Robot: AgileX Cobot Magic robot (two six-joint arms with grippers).
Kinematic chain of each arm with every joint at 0, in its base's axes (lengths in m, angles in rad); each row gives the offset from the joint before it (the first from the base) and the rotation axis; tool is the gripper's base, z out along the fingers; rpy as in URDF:
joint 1: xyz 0 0 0.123 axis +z
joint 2: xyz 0 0 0 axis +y
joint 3: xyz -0.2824 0 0.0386 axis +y
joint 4: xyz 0.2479 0 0.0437 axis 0.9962 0 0.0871
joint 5: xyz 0 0 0 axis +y
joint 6: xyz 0.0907 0 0.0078 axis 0.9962 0 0.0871
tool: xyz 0 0 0 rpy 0 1.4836 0
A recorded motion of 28 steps. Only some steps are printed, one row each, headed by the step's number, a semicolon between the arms.
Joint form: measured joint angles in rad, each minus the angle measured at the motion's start. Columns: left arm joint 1, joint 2, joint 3, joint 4, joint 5, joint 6; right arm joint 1, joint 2, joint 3, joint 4, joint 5, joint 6.
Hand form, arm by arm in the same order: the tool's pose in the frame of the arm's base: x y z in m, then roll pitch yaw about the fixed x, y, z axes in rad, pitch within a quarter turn. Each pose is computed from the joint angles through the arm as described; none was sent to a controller.
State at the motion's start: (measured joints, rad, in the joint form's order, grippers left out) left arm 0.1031 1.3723 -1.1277 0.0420 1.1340 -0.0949; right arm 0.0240 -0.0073 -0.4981 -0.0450 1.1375 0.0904
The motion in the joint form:
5: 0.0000 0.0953 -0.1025 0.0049 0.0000 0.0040; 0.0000 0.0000 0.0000 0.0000 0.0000 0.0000
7: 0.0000 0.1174 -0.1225 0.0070 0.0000 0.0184; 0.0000 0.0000 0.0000 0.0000 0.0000 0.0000
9: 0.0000 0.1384 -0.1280 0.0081 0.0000 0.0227; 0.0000 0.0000 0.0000 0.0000 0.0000 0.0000
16: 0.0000 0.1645 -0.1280 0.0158 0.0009 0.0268; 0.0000 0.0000 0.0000 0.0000 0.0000 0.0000
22: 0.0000 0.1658 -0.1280 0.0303 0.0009 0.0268; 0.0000 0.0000 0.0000 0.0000 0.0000 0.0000
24: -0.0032 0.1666 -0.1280 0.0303 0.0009 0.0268; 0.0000 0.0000 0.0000 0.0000 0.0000 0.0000
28: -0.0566 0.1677 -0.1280 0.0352 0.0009 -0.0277; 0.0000 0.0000 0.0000 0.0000 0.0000 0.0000
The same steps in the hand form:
5: 0.2842 0.0333 0.3048 3.1202 0.2893 -2.9644; -0.0091 -0.0039 0.2706 3.0644 1.0250 3.0277
7: 0.2903 0.0341 0.3039 3.1136 0.2870 -2.9804; -0.0091 -0.0039 0.2706 3.0644 1.0250 3.0277
9: 0.2946 0.0346 0.2993 3.1103 0.2714 -2.9856; -0.0091 -0.0039 0.2706 3.0644 1.0250 3.0277
16: 0.2989 0.0357 0.2915 3.1001 0.2447 -2.9935; -0.0091 -0.0039 0.2706 3.0644 1.0250 3.0277
22: 0.2990 0.0369 0.2912 3.0853 0.2440 -2.9999; -0.0091 -0.0039 0.2706 3.0644 1.0250 3.0277
24: 0.2993 0.0360 0.2909 3.0853 0.2432 -3.0031; -0.0091 -0.0039 0.2706 3.0644 1.0250 3.0277
28: 0.3009 0.0204 0.2906 3.0939 0.2452 -3.0026; -0.0091 -0.0039 0.2706 3.0644 1.0250 3.0277

